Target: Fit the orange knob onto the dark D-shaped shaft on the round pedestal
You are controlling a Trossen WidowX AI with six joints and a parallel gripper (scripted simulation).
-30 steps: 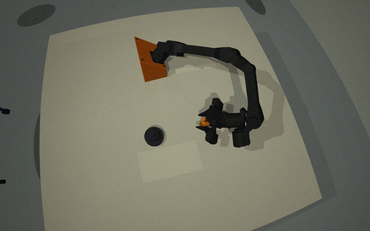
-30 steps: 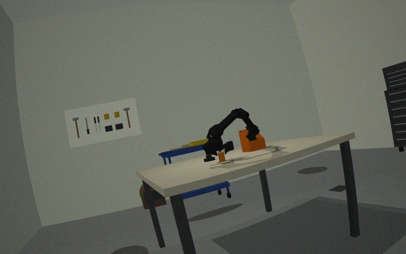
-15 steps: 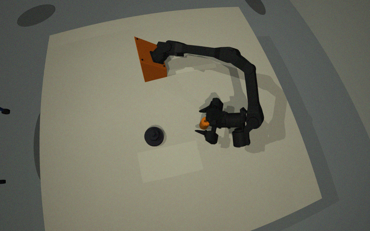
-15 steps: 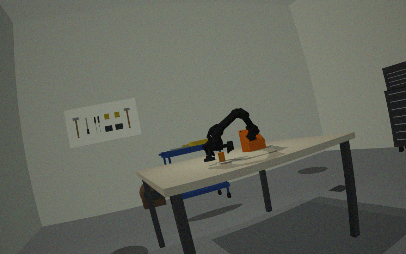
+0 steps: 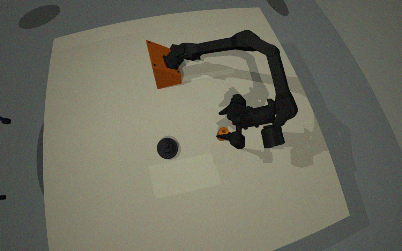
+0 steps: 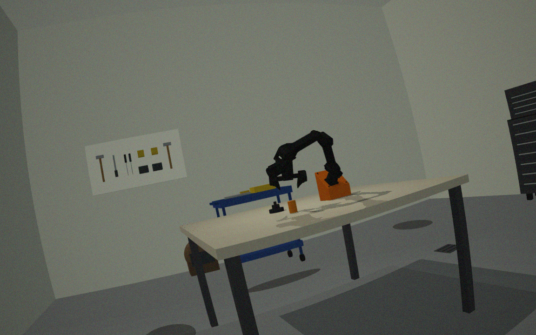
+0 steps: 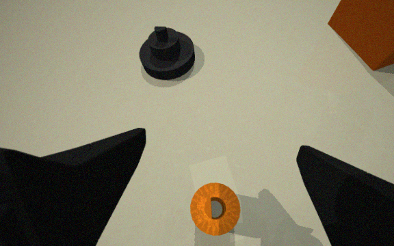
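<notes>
My gripper tip is 2 cm short of the orange knob, 3 cm to the right of it and 9 cm above it. The rest, counted from my gripper tip: dark round pedestal: 1 cm behind, 20 cm to the right, 9 cm below.
</notes>
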